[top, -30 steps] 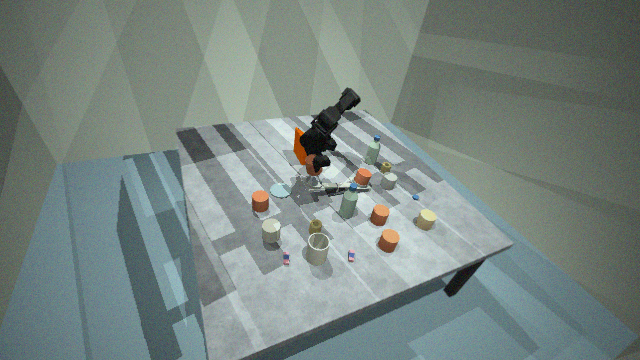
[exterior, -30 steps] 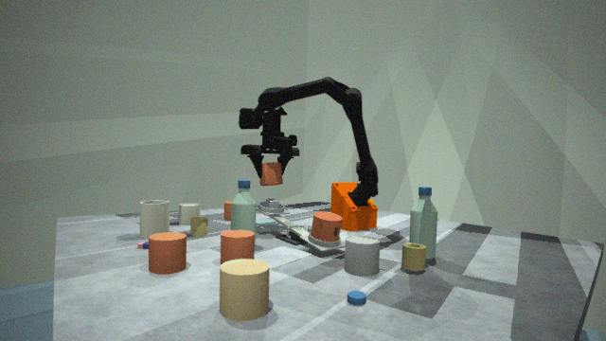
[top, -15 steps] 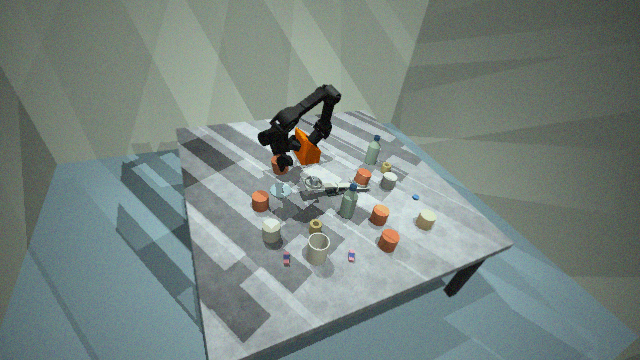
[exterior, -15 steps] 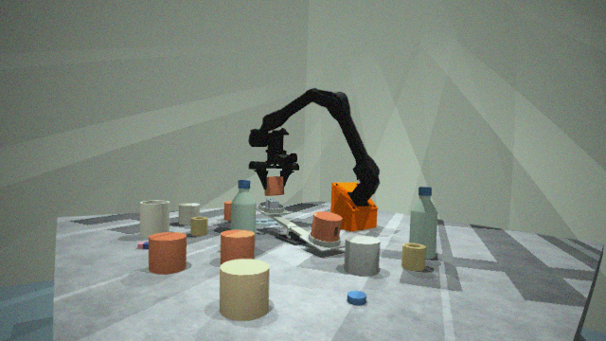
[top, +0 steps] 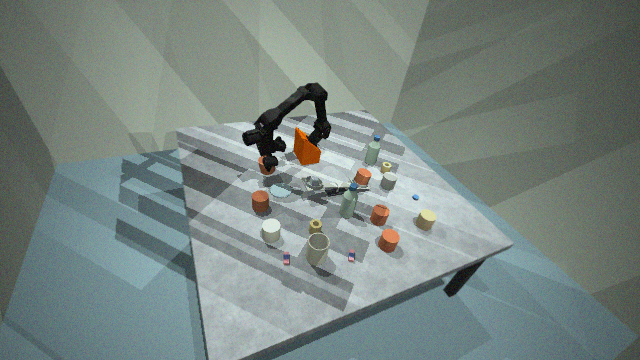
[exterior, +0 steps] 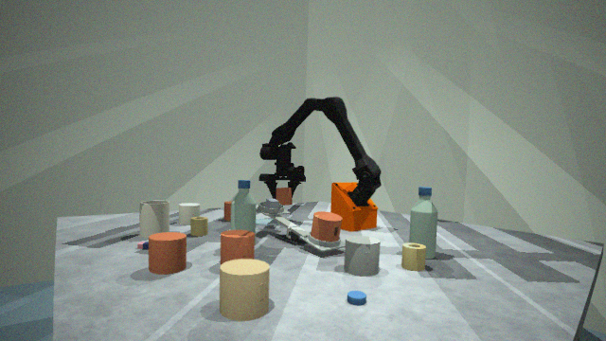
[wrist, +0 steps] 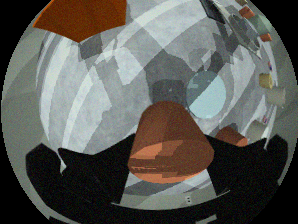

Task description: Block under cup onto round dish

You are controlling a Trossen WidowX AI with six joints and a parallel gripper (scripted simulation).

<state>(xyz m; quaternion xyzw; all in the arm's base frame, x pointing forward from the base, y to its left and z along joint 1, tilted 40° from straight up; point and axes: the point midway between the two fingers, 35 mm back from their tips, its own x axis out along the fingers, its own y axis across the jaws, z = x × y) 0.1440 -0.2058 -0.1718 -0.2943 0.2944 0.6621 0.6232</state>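
Now: the small grey block 18 cm to the left of my gripper tip, 15 cm ahead of it and 1 cm above it. The rest, counted from my gripper tip: grey cylinder: 61 cm to the left, 18 cm ahead, 4 cm below; then pale blue round dish: 10 cm ahead, 7 cm below, 5 cm to the left; then blue cap: 69 cm to the left, 29 cm ahead, 7 cm below.
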